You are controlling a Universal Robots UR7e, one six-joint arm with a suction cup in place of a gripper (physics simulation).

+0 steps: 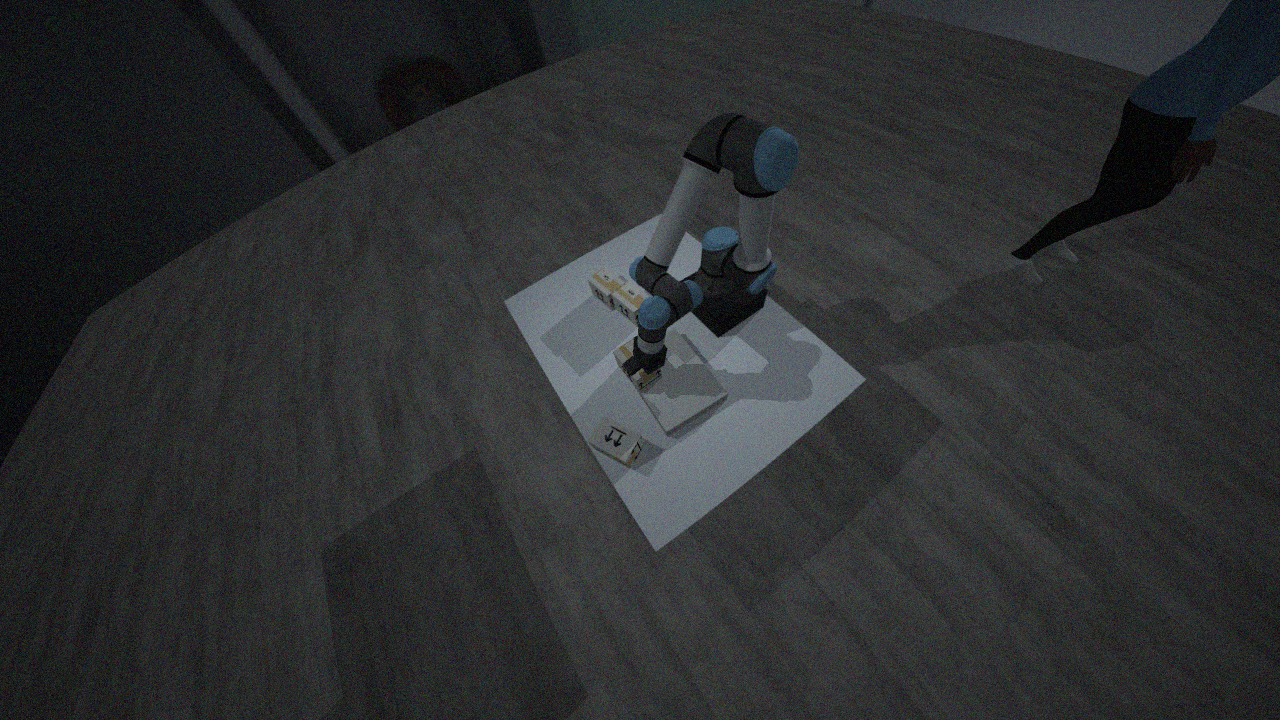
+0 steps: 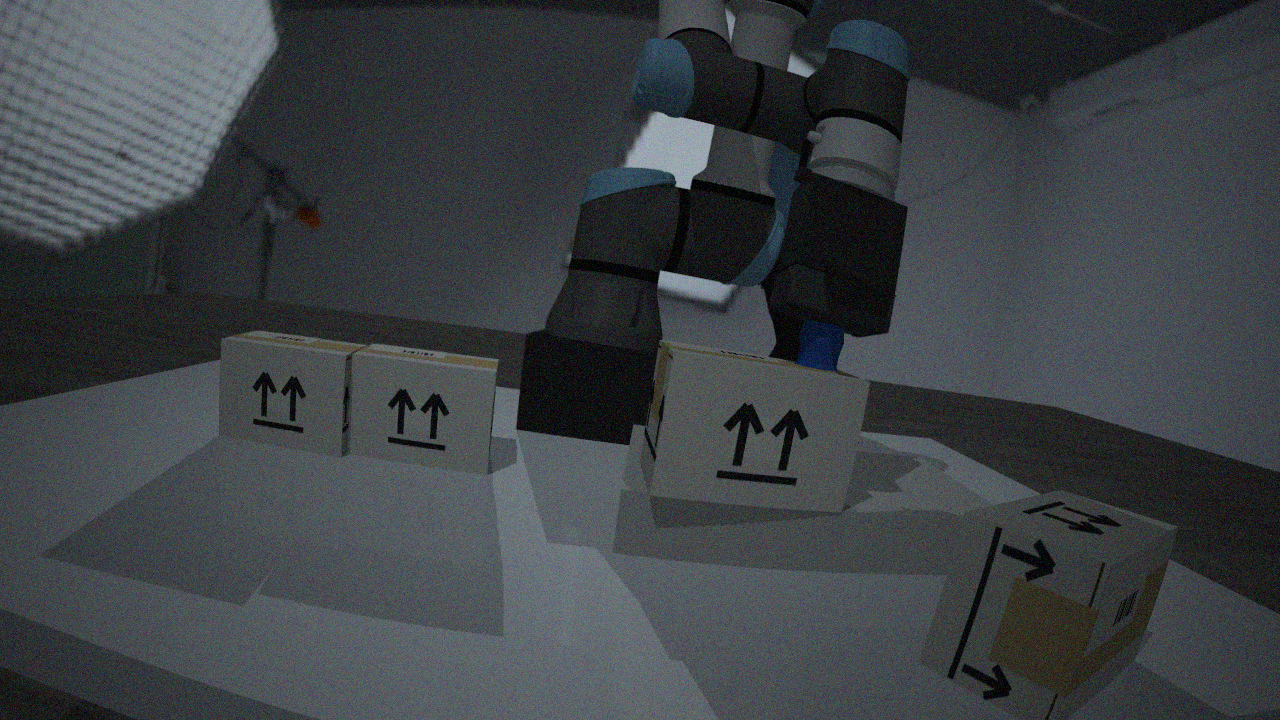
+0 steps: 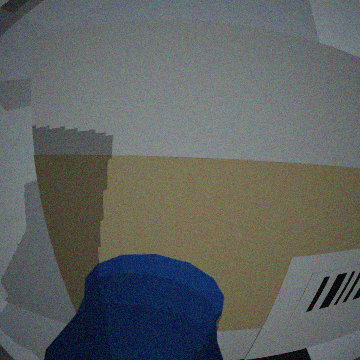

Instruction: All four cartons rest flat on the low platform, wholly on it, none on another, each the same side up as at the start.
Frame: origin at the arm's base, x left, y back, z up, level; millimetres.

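Seen in the pictures: hand, tool point: [image 3: 156, 270]; arm's base, link origin: [image 1: 714, 282] [image 2: 601, 342].
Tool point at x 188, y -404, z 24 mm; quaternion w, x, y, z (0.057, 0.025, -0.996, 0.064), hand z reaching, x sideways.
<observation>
Pixels of each thing's top centre, then the offset from my tool point to it. Level surfaces: height alone.
- white carton, top centre: [image 3: 343, 262] [image 2: 761, 357] [image 1: 635, 357] dx -46, dy -16, dz +14 mm
- low platform, top centre: [image 3: 118, 254] [image 2: 812, 472] [image 1: 671, 376] dx +30, dy +66, dz -82 mm
- white mat, surface height: dz -130 mm
- fourth carton, top centre: [image 2: 1081, 519] [image 1: 614, 438] dx +136, dy -204, dz -36 mm
My suction cup [image 3: 143, 307] [image 2: 819, 345] [image 1: 646, 356] sits on top of a white carton [image 2: 752, 429] [image 3: 214, 214] [image 1: 639, 379] with up arrows and a tan tape band. It is shut on that carton, which stands upright at the near-left corner of the low platform [image 2: 716, 546] [image 1: 693, 403]. Two more upright cartons [image 2: 285, 392] [image 2: 420, 407] [image 1: 617, 293] stand side by side on the white mat [image 1: 716, 483], off the platform. A fourth carton [image 2: 1047, 600] [image 1: 619, 440] lies tipped on the mat, its arrows pointing sideways.
The arm's dark base [image 1: 729, 300] [image 2: 582, 385] stands on the mat behind the platform. A person [image 1: 1155, 152] walks on the wooden floor at the far right. A pale lamp shade [image 2: 116, 97] hangs at the upper left.
</observation>
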